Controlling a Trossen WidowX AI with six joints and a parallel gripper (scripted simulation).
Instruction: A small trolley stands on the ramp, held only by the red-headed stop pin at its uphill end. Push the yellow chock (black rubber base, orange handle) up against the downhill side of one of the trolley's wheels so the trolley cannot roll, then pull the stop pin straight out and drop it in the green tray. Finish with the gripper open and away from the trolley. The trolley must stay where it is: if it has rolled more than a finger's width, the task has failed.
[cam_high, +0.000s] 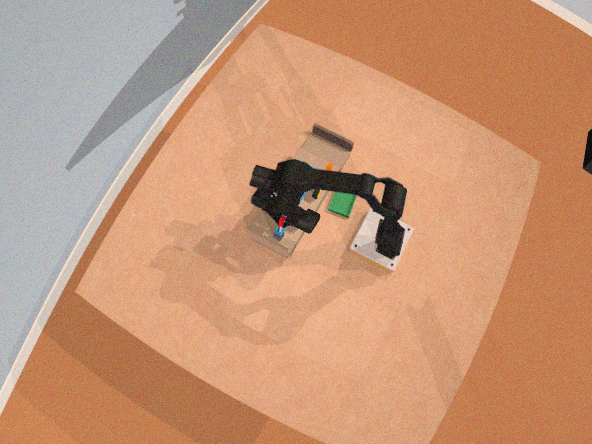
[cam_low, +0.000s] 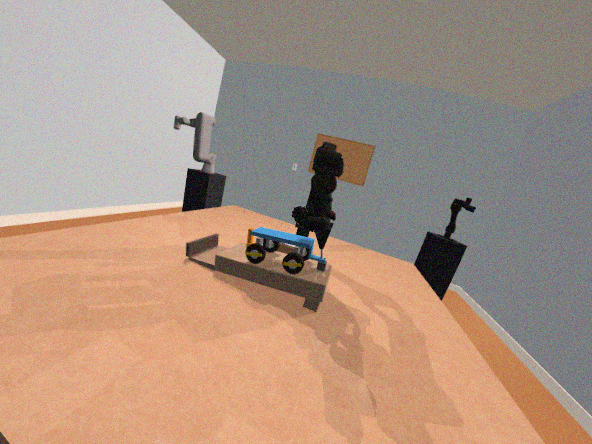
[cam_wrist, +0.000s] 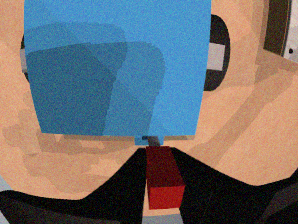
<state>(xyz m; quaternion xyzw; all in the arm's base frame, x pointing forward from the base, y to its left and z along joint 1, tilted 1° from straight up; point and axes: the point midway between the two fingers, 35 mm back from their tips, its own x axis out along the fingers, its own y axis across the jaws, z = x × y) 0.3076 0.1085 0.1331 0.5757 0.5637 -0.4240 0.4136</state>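
Now: gripper tip 110 mm past the green tray, 220 mm to the left of it and 160 mm above it. Also, from my gripper tip: blue trolley 20 mm ahead, 110 mm to the right, 40 mm below; red-headed stop pin right at my gripper tip; ramp 20 mm ahead, 120 mm to the right, 100 mm below.
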